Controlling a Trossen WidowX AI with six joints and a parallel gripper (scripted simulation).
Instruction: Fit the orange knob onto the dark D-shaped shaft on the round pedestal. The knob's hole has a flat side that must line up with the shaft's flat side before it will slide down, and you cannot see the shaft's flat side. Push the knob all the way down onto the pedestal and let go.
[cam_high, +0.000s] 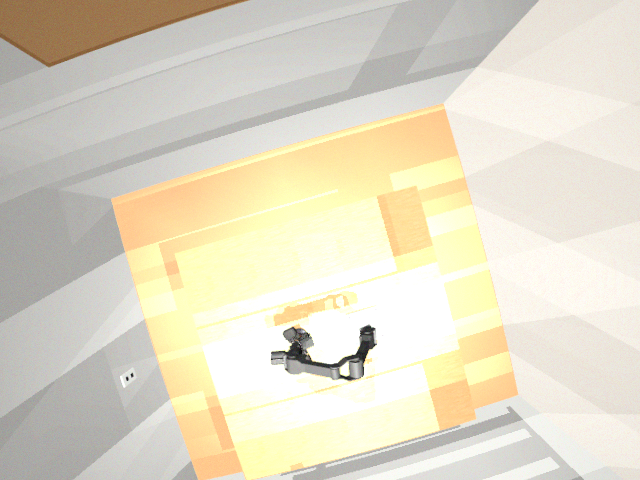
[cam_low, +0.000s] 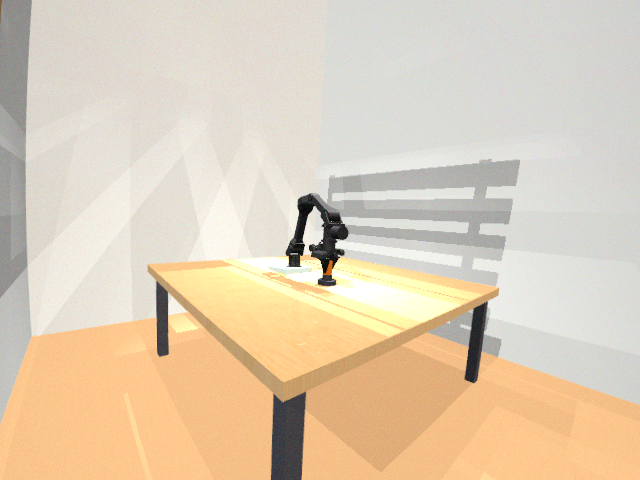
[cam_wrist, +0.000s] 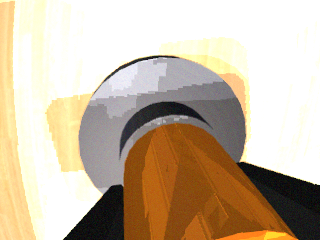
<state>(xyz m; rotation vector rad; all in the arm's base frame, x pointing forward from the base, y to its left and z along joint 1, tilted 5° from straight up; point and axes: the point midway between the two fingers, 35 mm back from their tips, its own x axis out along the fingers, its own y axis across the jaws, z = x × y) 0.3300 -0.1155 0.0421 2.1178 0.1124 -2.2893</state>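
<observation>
The orange knob is 20 mm above my gripper tip. The rest, counted from my gripper tip: pedestal (20 mm below).
</observation>
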